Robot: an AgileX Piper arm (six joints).
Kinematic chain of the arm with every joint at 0, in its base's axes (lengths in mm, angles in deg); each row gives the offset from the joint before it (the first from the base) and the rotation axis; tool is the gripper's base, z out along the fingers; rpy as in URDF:
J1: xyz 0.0 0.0 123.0 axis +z
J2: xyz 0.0 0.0 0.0 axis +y
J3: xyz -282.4 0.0 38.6 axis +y
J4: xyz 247.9 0.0 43.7 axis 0.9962 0 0.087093
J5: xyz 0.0 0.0 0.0 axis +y
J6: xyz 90.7 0.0 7.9 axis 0.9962 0 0.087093
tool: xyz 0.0 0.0 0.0 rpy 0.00 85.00 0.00
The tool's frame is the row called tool.
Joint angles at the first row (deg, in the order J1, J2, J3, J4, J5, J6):
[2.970, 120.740, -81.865, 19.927, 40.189, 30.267]
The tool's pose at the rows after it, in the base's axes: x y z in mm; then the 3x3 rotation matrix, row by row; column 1 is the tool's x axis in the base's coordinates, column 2 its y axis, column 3 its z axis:
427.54 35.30 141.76; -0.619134 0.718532 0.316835; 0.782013 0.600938 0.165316; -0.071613 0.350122 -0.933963
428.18 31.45 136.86; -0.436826 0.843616 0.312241; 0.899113 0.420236 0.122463; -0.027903 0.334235 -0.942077
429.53 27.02 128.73; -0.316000 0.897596 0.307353; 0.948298 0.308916 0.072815; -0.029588 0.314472 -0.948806
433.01 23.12 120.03; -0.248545 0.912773 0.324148; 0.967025 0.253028 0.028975; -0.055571 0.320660 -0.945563
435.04 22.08 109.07; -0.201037 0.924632 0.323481; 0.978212 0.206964 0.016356; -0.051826 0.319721 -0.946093
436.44 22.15 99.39; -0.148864 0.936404 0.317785; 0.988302 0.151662 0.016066; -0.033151 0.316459 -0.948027
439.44 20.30 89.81; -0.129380 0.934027 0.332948; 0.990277 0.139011 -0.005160; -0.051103 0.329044 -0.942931
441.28 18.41 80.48; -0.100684 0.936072 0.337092; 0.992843 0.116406 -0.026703; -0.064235 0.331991 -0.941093
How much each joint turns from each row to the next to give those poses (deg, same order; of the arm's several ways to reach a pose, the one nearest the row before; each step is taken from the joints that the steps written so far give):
[-0.064, 0.000, -0.616, -6.035, -1.801, 14.004]
[0.000, 0.596, 0.000, -3.907, -0.478, 15.544]
[0.000, 1.074, 0.000, -4.539, -0.846, 10.560]
[-0.001, 1.278, 0.001, -4.184, -2.248, 6.674]
[0.000, 1.543, 0.000, -1.262, -1.469, 3.754]
[0.000, 1.397, -0.115, 0.000, -0.937, 3.227]
[0.001, 1.442, -0.067, -2.503, -2.208, 2.883]
[-0.001, 1.384, -0.119, -2.698, -1.390, 3.698]

